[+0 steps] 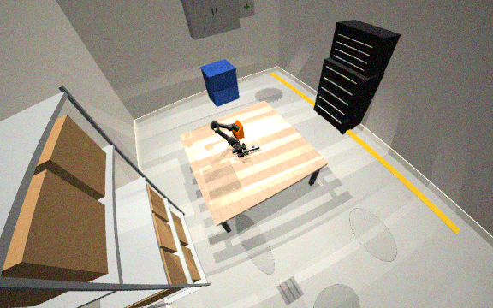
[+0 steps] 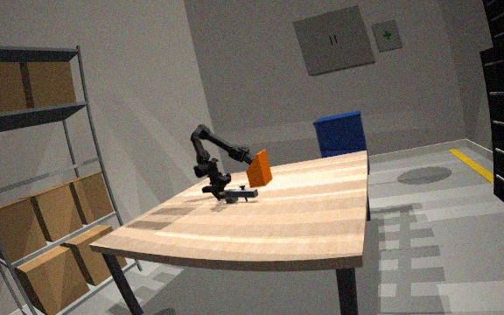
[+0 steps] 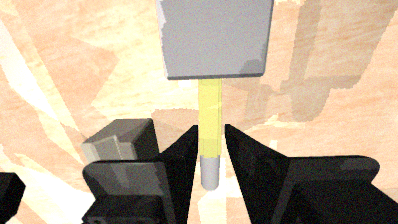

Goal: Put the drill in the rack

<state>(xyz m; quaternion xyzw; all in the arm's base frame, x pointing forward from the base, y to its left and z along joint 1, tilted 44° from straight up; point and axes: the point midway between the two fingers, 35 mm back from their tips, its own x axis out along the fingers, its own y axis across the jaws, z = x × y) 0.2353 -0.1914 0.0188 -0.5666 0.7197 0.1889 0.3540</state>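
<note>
Right now my gripper tip is 10 mm short of the drill, 40 mm to the right of it and 30 mm below it. The rest, counted from my gripper tip: grey grooved block 80 mm behind; then dark key 50 mm ahead, 160 mm to the left, 40 mm above; then grey sleeve 40 mm ahead, 130 mm to the left, 20 mm above.
</note>
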